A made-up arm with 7 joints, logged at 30 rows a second.
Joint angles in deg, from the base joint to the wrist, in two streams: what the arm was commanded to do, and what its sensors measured. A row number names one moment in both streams.
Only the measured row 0 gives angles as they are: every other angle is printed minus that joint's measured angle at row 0.
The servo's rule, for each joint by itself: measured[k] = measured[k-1] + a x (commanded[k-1-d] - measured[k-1]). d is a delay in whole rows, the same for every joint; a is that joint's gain. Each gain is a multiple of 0.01, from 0.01 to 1. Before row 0 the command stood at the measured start. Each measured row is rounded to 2 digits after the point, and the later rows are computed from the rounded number. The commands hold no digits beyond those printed.
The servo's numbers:
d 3
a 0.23 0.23 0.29 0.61 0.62 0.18 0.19
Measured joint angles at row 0:
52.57, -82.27, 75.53, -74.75, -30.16, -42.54, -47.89
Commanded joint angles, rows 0 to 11:
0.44, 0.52, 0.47, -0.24, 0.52, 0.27, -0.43
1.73, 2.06, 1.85, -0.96, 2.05, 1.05, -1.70
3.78, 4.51, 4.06, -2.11, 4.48, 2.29, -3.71
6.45, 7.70, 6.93, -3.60, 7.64, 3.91, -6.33
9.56, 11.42, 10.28, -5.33, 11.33, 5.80, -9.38
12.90, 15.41, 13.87, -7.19, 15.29, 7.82, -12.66
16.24, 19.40, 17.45, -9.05, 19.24, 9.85, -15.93
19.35, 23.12, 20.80, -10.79, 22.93, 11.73, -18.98
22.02, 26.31, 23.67, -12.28, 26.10, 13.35, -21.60
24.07, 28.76, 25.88, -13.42, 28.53, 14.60, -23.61
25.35, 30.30, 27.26, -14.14, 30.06, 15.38, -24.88
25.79, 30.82, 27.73, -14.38, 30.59, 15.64, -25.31
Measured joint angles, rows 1 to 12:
0.00, 0.00, 0.00, 0.00, 0.00, 0.00, 0.00
0.00, 0.00, 0.00, 0.00, 0.00, 0.00, 0.00
0.00, 0.00, 0.00, 0.00, 0.00, 0.00, 0.00
0.10, 0.12, 0.14, -0.15, 0.32, 0.05, -0.08
0.47, 0.57, 0.64, -0.64, 1.39, 0.23, -0.39
1.23, 1.48, 1.63, -1.54, 3.31, 0.60, -1.02
2.43, 2.91, 3.17, -2.80, 5.99, 1.20, -2.03
4.07, 4.87, 5.23, -4.34, 9.30, 2.03, -3.43
6.10, 7.29, 7.74, -6.08, 13.01, 3.07, -5.18
8.43, 10.08, 10.56, -7.89, 16.87, 4.29, -7.22
10.94, 13.08, 13.53, -9.66, 20.63, 5.63, -9.45
13.49, 16.12, 16.47, -11.26, 24.02, 7.02, -11.76

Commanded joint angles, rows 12 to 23:
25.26, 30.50, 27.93, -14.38, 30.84, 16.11, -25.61
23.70, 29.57, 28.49, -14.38, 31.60, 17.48, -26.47
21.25, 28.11, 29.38, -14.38, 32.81, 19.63, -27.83
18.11, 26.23, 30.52, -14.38, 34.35, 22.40, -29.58
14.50, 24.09, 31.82, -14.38, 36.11, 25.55, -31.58
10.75, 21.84, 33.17, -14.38, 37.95, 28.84, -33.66
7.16, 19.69, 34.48, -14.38, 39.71, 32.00, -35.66
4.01, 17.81, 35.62, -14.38, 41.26, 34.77, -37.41
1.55, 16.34, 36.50, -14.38, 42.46, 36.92, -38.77
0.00, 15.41, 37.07, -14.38, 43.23, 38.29, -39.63
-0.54, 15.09, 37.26, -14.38, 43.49, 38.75, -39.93
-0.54, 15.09, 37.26, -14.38, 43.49, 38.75, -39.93
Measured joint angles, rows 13 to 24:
15.92, 19.03, 19.20, -12.58, 26.82, 8.38, -14.01
18.09, 21.62, 21.54, -13.53, 28.83, 9.64, -16.08
19.86, 23.74, 23.34, -14.05, 29.92, 10.72, -17.83
21.10, 25.29, 24.67, -14.25, 30.49, 11.69, -19.31
21.70, 26.27, 25.78, -14.33, 31.18, 12.73, -20.67
21.60, 26.69, 26.82, -14.36, 32.19, 13.97, -22.03
20.80, 26.58, 27.89, -14.37, 33.53, 15.49, -23.46
19.35, 26.01, 29.03, -14.38, 35.13, 17.30, -25.00
17.37, 25.05, 30.23, -14.38, 36.88, 19.38, -26.65
15.02, 23.82, 31.46, -14.38, 38.63, 21.65, -28.36
12.49, 22.44, 32.67, -14.38, 40.26, 24.01, -30.08
9.97, 21.04, 33.78, -14.38, 41.62, 26.33, -31.73

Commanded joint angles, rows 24 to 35:
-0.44, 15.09, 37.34, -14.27, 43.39, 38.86, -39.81
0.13, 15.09, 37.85, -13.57, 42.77, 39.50, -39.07
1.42, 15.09, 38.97, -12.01, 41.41, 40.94, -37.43
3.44, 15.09, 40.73, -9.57, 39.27, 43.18, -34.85
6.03, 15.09, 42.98, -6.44, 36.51, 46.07, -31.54
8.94, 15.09, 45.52, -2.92, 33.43, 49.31, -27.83
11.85, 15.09, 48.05, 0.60, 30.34, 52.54, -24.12
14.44, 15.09, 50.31, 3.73, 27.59, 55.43, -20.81
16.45, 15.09, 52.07, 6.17, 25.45, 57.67, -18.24
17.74, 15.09, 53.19, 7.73, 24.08, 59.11, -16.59
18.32, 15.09, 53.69, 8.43, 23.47, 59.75, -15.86
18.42, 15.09, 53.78, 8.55, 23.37, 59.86, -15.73
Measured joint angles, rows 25 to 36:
7.68, 19.75, 34.73, -14.38, 42.62, 28.48, -33.23
5.79, 18.68, 35.46, -14.38, 43.16, 30.33, -34.50
4.33, 17.85, 35.98, -14.38, 43.36, 31.85, -35.53
3.23, 17.22, 36.37, -14.31, 43.38, 33.11, -36.34
2.52, 16.73, 36.80, -13.86, 43.00, 34.26, -36.86
2.27, 16.35, 37.43, -12.73, 42.01, 35.46, -36.97
2.54, 16.06, 38.39, -10.80, 40.31, 36.85, -36.57
3.34, 15.84, 39.72, -8.14, 37.95, 38.51, -35.61
4.63, 15.67, 41.40, -4.96, 35.15, 40.45, -34.13
6.29, 15.54, 43.33, -1.57, 32.17, 42.63, -32.23
8.16, 15.44, 45.35, 1.66, 29.33, 44.93, -30.06
10.07, 15.36, 47.30, 4.41, 26.92, 47.22, -27.81

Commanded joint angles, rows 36 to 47:
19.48, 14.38, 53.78, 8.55, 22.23, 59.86, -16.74
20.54, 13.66, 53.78, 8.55, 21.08, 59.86, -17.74
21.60, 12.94, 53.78, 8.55, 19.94, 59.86, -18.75
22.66, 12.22, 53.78, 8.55, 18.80, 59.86, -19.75
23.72, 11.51, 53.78, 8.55, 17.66, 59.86, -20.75
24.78, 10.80, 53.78, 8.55, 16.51, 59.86, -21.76
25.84, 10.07, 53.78, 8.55, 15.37, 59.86, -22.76
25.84, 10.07, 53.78, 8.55, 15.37, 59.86, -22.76
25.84, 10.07, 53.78, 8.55, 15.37, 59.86, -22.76
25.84, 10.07, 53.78, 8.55, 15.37, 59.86, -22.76
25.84, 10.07, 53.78, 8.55, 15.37, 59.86, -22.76
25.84, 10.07, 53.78, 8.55, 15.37, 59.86, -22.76
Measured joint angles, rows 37 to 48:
11.83, 15.30, 49.01, 6.44, 25.16, 49.36, -25.68
13.32, 15.25, 50.37, 7.65, 24.11, 51.23, -23.81
14.49, 15.21, 51.36, 8.20, 23.65, 52.78, -22.27
15.64, 15.02, 52.06, 8.41, 22.77, 54.05, -21.22
16.77, 14.71, 52.56, 8.50, 21.72, 55.10, -20.56
17.88, 14.30, 52.91, 8.53, 20.62, 55.96, -20.22
18.98, 13.82, 53.16, 8.54, 19.49, 56.66, -20.13
20.07, 13.29, 53.34, 8.55, 18.36, 57.24, -20.25
21.15, 12.72, 53.47, 8.55, 17.21, 57.71, -20.54
22.23, 12.11, 53.56, 8.55, 16.07, 58.10, -20.96
23.06, 11.64, 53.62, 8.55, 15.64, 58.42, -21.30
23.70, 11.28, 53.67, 8.55, 15.47, 58.68, -21.58

